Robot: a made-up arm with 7 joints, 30 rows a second.
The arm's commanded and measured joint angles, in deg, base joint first. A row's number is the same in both.
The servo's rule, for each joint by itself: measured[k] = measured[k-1] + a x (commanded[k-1-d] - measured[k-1]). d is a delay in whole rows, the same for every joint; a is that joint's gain. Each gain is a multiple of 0.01, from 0.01 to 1. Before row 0 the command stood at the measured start. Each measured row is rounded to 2 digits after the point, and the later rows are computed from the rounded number. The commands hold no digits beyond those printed.
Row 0, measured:
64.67, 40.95, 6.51, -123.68, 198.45, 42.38, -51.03
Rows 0 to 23, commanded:
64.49, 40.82, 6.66, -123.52, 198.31, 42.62, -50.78
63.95, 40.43, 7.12, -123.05, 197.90, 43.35, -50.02
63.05, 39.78, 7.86, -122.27, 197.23, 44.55, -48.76
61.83, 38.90, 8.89, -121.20, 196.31, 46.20, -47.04
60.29, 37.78, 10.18, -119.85, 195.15, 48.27, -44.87
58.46, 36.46, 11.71, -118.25, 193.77, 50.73, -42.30
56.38, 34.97, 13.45, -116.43, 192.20, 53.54, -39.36
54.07, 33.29, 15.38, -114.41, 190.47, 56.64, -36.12
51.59, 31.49, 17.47, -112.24, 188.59, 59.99, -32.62
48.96, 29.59, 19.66, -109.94, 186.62, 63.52, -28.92
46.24, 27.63, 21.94, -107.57, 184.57, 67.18, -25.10
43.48, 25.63, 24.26, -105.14, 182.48, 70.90, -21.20
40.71, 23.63, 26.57, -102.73, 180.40, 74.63, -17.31
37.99, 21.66, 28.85, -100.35, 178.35, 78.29, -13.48
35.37, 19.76, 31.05, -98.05, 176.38, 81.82, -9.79
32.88, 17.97, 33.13, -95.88, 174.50, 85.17, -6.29
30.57, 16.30, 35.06, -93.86, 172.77, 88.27, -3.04
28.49, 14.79, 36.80, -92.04, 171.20, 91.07, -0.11
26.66, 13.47, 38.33, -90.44, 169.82, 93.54, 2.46
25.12, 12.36, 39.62, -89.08, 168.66, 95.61, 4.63
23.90, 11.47, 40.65, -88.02, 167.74, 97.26, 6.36
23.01, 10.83, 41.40, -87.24, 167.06, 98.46, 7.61
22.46, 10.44, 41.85, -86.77, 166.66, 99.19, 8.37
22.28, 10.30, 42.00, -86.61, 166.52, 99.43, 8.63
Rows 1 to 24, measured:
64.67, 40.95, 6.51, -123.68, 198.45, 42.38, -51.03
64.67, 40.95, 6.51, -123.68, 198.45, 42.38, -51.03
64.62, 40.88, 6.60, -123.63, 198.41, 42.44, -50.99
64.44, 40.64, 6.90, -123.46, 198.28, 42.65, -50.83
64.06, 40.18, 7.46, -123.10, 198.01, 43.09, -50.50
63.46, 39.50, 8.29, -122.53, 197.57, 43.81, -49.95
62.60, 38.59, 9.39, -121.73, 196.94, 44.84, -49.14
61.48, 37.46, 10.74, -120.69, 196.12, 46.19, -48.05
60.10, 36.14, 12.31, -119.41, 195.10, 47.88, -46.66
58.47, 34.63, 14.09, -117.91, 193.90, 49.89, -44.97
56.61, 32.97, 16.05, -116.21, 192.52, 52.21, -42.99
54.54, 31.18, 18.14, -114.33, 190.99, 54.81, -40.74
52.30, 29.30, 20.34, -112.30, 189.32, 57.66, -38.24
49.92, 27.35, 22.61, -110.15, 187.54, 60.71, -35.51
47.43, 25.38, 24.91, -107.92, 185.68, 63.91, -32.60
44.88, 23.41, 27.20, -105.65, 183.77, 67.22, -29.54
42.31, 21.48, 29.43, -103.37, 181.85, 70.58, -26.38
39.76, 19.62, 31.58, -101.12, 179.94, 73.94, -23.17
37.28, 17.86, 33.60, -98.94, 178.08, 77.24, -19.95
34.91, 16.23, 35.46, -96.87, 176.29, 80.42, -16.78
32.68, 14.77, 37.12, -94.94, 174.61, 83.44, -13.70
30.64, 13.49, 38.57, -93.18, 173.06, 86.24, -10.77
28.82, 12.42, 39.78, -91.63, 171.68, 88.77, -8.03
27.25, 11.58, 40.72, -90.31, 170.48, 91.00, -5.53
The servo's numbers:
d 2
a 0.27 0.53 0.58 0.30 0.26 0.23 0.16

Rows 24 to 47, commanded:
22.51, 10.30, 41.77, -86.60, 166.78, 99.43, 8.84
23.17, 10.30, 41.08, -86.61, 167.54, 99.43, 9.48
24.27, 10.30, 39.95, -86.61, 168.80, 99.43, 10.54
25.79, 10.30, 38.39, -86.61, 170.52, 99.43, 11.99
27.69, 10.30, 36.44, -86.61, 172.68, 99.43, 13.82
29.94, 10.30, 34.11, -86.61, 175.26, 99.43, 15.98
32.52, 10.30, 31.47, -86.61, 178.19, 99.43, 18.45
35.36, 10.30, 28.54, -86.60, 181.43, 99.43, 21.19
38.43, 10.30, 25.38, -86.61, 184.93, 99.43, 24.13
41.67, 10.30, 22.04, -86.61, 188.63, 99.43, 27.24
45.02, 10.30, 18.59, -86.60, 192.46, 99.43, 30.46
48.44, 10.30, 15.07, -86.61, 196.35, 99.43, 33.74
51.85, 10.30, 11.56, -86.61, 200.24, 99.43, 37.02
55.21, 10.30, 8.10, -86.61, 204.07, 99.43, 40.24
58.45, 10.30, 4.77, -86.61, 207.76, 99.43, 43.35
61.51, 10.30, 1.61, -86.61, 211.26, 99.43, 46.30
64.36, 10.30, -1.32, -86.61, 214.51, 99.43, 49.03
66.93, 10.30, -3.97, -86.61, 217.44, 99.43, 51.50
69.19, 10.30, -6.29, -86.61, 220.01, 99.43, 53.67
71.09, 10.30, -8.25, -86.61, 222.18, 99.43, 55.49
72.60, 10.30, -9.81, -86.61, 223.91, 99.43, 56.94
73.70, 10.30, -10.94, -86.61, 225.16, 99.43, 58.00
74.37, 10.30, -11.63, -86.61, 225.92, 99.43, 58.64
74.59, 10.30, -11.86, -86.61, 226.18, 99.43, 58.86
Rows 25 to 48, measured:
25.96, 10.98, 41.38, -89.25, 169.49, 92.88, -3.31
24.97, 10.62, 41.74, -88.46, 168.72, 94.39, -1.40
24.31, 10.45, 41.76, -87.90, 168.22, 95.55, 0.24
24.00, 10.37, 41.37, -87.51, 168.04, 96.44, 1.72
24.07, 10.33, 40.55, -87.24, 168.24, 97.13, 3.13
24.53, 10.31, 39.30, -87.05, 168.83, 97.66, 4.55
25.38, 10.30, 37.64, -86.92, 169.83, 98.07, 6.03
26.61, 10.30, 35.59, -86.83, 171.24, 98.38, 7.62
28.21, 10.30, 33.20, -86.76, 173.05, 98.62, 9.35
30.14, 10.30, 30.50, -86.71, 175.23, 98.81, 11.24
32.38, 10.30, 27.53, -86.68, 177.75, 98.95, 13.30
34.89, 10.30, 24.35, -86.66, 180.58, 99.06, 15.53
37.63, 10.30, 21.01, -86.64, 183.67, 99.15, 17.92
40.55, 10.30, 17.56, -86.63, 186.97, 99.21, 20.45
43.60, 10.30, 14.08, -86.62, 190.42, 99.26, 23.10
46.73, 10.30, 10.61, -86.62, 193.97, 99.30, 25.84
49.89, 10.30, 7.22, -86.62, 197.56, 99.33, 28.64
53.03, 10.30, 3.97, -86.62, 201.12, 99.35, 31.47
56.09, 10.30, 0.90, -86.62, 204.60, 99.37, 34.28
59.02, 10.30, -1.92, -86.62, 207.94, 99.38, 37.04
61.77, 10.30, -4.45, -86.62, 211.08, 99.39, 39.70
64.29, 10.30, -6.65, -86.62, 213.97, 99.40, 42.23
66.53, 10.30, -8.48, -86.62, 216.55, 99.41, 44.58
68.47, 10.30, -9.91, -86.62, 218.79, 99.41, 46.73

